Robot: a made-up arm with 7 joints. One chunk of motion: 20 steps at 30 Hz.
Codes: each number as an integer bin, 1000 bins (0 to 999) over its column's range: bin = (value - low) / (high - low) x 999, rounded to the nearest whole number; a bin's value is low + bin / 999 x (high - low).
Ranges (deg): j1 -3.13..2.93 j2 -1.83..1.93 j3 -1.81..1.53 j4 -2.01..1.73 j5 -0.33..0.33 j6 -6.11..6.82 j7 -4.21..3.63
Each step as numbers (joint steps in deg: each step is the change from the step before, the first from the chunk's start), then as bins.
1 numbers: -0.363 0.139 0.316 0.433 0.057 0.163 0.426
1 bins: 456 523 636 653 586 485 591
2 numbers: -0.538 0.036 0.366 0.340 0.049 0.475 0.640
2 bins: 427 496 651 628 574 509 618
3 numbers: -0.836 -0.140 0.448 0.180 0.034 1.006 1.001
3 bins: 378 449 675 585 551 550 664
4 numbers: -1.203 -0.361 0.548 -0.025 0.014 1.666 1.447
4 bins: 318 390 705 530 521 601 721
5 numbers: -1.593 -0.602 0.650 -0.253 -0.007 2.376 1.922
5 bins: 253 326 736 469 489 656 781
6 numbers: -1.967 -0.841 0.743 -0.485 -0.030 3.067 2.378
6 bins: 192 263 764 407 454 709 839
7 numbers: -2.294 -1.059 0.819 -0.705 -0.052 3.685 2.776
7 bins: 138 205 786 349 421 757 890
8 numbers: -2.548 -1.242 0.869 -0.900 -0.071 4.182 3.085
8 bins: 96 156 801 296 392 795 930
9 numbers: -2.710 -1.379 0.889 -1.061 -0.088 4.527 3.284
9 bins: 69 120 807 253 366 822 955
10 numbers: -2.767 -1.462 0.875 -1.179 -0.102 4.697 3.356
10 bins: 60 98 803 222 345 835 964
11 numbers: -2.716 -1.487 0.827 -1.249 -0.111 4.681 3.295
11 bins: 68 91 789 203 331 834 956
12 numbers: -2.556 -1.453 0.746 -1.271 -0.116 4.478 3.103
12 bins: 95 100 765 197 324 818 932
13 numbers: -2.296 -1.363 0.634 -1.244 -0.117 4.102 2.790
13 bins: 137 124 731 205 322 789 892
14 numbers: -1.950 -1.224 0.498 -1.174 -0.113 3.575 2.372
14 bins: 195 161 690 223 328 748 839
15 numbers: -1.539 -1.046 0.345 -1.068 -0.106 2.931 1.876
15 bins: 262 208 645 252 339 699 775
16 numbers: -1.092 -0.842 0.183 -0.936 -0.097 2.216 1.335
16 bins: 336 263 596 287 353 643 707
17 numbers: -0.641 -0.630 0.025 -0.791 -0.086 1.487 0.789
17 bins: 410 319 549 326 369 587 637
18 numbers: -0.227 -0.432 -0.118 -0.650 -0.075 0.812 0.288
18 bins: 479 371 506 363 386 535 573
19 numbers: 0.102 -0.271 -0.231 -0.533 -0.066 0.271 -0.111
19 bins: 533 414 472 395 400 493 522
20 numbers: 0.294 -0.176 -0.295 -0.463 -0.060 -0.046 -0.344
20 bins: 564 439 453 413 409 469 493
